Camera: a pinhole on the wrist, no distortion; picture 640 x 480 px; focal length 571.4 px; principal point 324.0 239.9 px. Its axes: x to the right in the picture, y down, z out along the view. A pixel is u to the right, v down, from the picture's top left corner.
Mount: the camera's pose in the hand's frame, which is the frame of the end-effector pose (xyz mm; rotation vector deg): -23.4 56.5 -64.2 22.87 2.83 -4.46
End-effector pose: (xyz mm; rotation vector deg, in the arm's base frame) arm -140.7 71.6 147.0 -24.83 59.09 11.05
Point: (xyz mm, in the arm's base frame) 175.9 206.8 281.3
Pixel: 376.5 368.2
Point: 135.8 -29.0 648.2
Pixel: 50.9 46.4
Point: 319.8 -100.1 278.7
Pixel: 484.0 24.6
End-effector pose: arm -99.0 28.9 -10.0 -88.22 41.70 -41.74
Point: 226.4 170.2 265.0
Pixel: 459.0 48.5
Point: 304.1 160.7 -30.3
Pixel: 493.2 409.4
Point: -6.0 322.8 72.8
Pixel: 60.2 162.4
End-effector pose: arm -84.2 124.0 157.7 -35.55 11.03 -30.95
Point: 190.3 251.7 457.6
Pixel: 525.9 450.3
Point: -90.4 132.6 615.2
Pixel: 326.1 96.2
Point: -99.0 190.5 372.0
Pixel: 258.4 174.9
